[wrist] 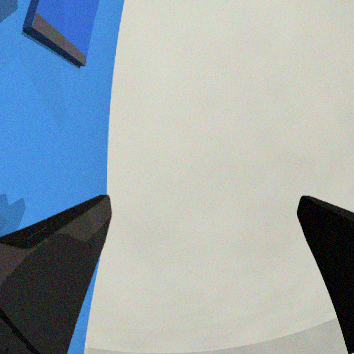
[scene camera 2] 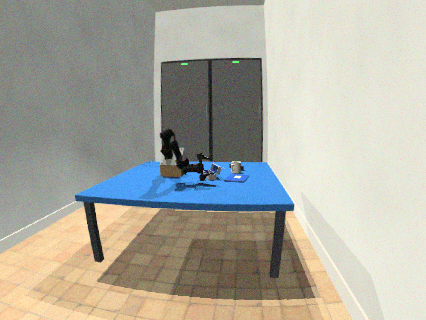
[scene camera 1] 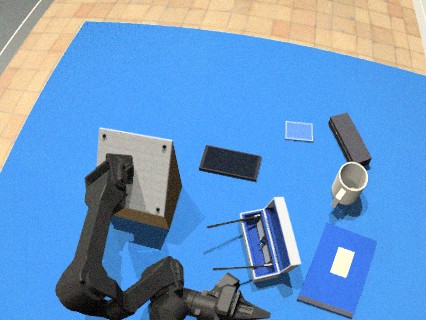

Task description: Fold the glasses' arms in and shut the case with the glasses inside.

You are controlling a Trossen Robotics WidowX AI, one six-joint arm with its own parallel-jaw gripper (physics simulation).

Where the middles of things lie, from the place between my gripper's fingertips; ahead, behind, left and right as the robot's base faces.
Right now the glasses case [scene camera 1: 285,253] is 200 mm to the left of my hand, 80 mm below it and 20 mm behind it. The rest, counted from my hand: white mug [scene camera 1: 352,178]: 360 mm to the left, 170 mm ahead, 80 mm below; blue notebook [wrist: 68,34]: 170 mm ahead, 160 mm to the left, 120 mm below; black tablet [scene camera 1: 233,163]: 420 mm to the left, 140 mm behind, 120 mm below.
